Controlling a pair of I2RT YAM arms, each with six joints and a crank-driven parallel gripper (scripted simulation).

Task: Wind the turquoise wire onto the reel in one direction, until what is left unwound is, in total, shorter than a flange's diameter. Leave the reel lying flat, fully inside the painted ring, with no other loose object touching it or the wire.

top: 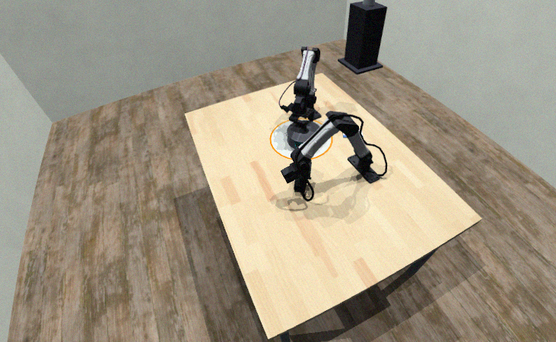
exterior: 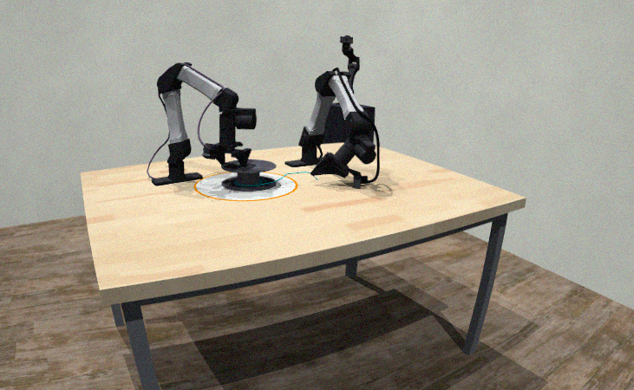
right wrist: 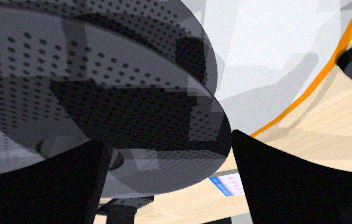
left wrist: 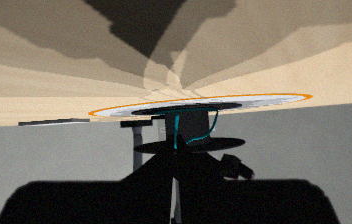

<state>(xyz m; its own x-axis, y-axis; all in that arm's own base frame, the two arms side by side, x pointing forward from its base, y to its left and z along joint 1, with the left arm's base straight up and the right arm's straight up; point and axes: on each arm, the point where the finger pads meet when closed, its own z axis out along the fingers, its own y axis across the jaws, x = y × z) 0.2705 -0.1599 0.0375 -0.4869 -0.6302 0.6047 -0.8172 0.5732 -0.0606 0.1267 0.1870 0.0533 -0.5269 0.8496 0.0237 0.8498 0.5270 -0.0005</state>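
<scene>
Now: the dark reel 50 mm ahead of my right hand, 40 mm to the left of it and 20 mm below it. Also, from my right hand: orange painted ring 60 mm ahead, 50 mm below, 20 mm to the left; card 230 mm behind, 130 mm to the left, 50 mm below.
Now: left hand 110 mm past the dark reel and 200 mm to the left of it. From my left hand the other things lie so: orange painted ring: 100 mm behind, 220 mm to the right, 40 mm below; then card: 390 mm behind, 100 mm to the right, 30 mm below.
</scene>
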